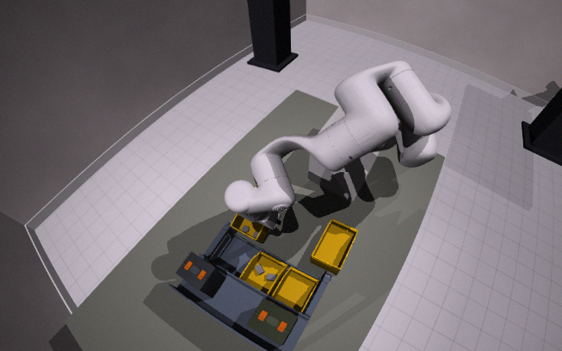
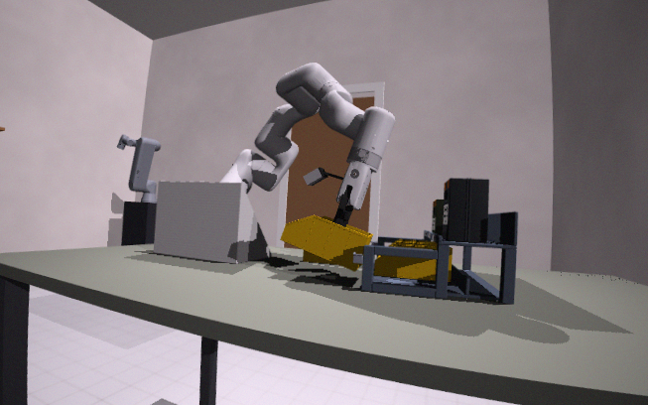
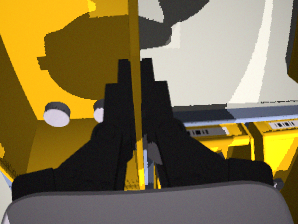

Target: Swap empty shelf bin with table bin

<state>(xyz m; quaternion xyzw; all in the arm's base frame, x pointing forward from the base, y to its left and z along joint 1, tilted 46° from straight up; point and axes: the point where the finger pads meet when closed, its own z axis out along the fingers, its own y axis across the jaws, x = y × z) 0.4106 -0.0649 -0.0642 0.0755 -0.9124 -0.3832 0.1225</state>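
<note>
Right now the shelf's front bar is 70 mm ahead of my hand, 70 mm to the left of it and 100 mm below it. The rest, counted from my hand: black box: 270 mm ahead, 40 mm to the right, 50 mm above.
</note>
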